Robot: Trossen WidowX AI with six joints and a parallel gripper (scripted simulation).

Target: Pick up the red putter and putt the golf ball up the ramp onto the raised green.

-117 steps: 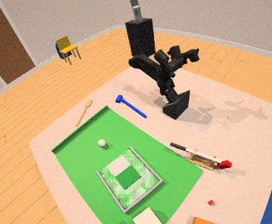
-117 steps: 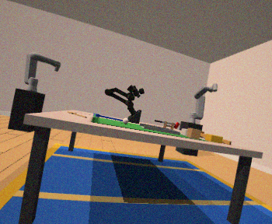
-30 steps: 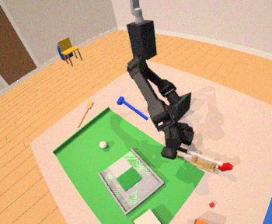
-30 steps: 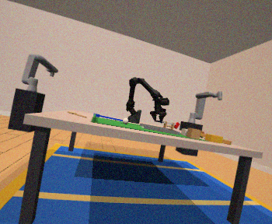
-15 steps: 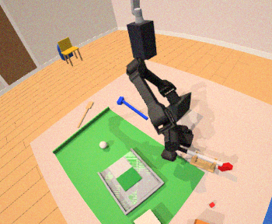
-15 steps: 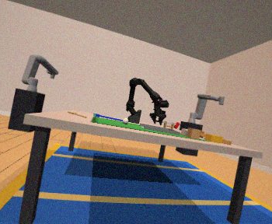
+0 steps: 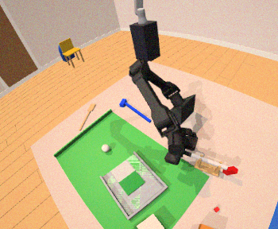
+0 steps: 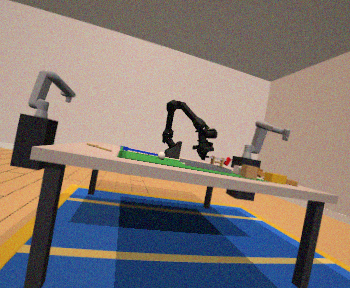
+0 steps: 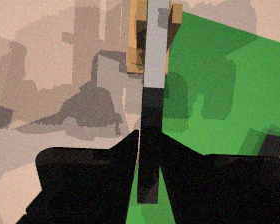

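My gripper tip is now 44 cm to the left of the blue stick, 7 cm past it and 2 cm above it. From my gripper tip the other things lie so: wooden rack 13 cm to the left, 4 cm behind; then white golf ball 34 cm to the right, 23 cm ahead, 1 cm below; then red cube 26 cm to the left, 10 cm ahead, 3 cm below.
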